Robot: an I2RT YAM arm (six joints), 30 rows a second.
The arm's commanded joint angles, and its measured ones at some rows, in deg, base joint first. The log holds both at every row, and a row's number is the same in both.
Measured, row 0:
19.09 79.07 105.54 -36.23 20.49 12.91
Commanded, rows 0 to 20:
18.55 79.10 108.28 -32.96 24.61 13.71
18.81 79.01 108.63 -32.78 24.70 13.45
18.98 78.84 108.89 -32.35 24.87 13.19
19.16 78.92 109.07 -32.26 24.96 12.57
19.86 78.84 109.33 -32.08 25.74 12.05
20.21 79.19 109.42 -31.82 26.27 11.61
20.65 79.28 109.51 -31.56 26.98 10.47
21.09 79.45 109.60 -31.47 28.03 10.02
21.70 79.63 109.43 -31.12 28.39 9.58
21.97 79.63 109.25 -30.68 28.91 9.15
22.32 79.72 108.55 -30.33 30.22 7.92
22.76 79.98 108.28 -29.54 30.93 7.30
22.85 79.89 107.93 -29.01 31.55 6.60
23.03 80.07 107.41 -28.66 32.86 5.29
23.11 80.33 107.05 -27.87 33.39 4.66
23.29 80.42 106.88 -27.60 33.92 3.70
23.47 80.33 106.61 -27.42 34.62 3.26
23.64 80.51 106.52 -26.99 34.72 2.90
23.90 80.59 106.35 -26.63 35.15 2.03
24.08 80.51 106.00 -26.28 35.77 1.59
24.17 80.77 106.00 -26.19 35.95 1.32
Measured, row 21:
23.77 80.73 105.84 -32.56 30.94 4.80
